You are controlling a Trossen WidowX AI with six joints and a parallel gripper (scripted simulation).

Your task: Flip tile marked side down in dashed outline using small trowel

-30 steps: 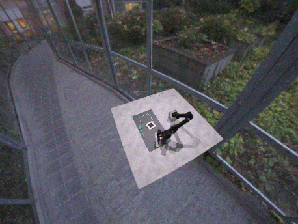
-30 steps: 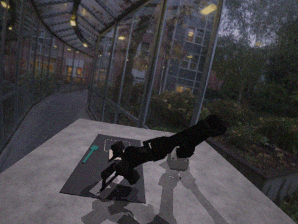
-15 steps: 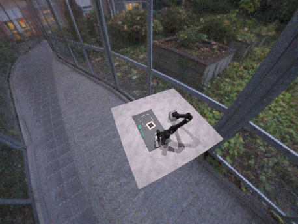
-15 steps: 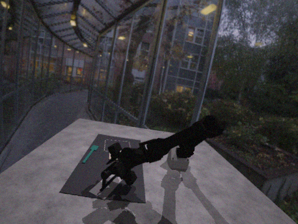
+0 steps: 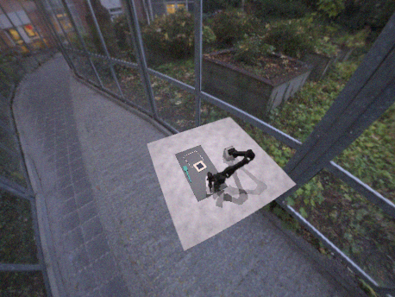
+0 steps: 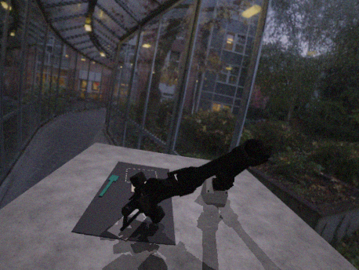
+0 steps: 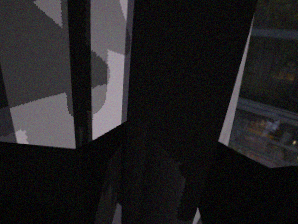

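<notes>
Right now the dark mat is 10 mm behind my gripper tip, 190 mm to the right of it and 70 mm below it. Round my gripper tip: cream tile (40 mm behind, 220 mm to the right, 40 mm below); then green trowel (120 mm ahead, 220 mm to the right, 40 mm below).
</notes>
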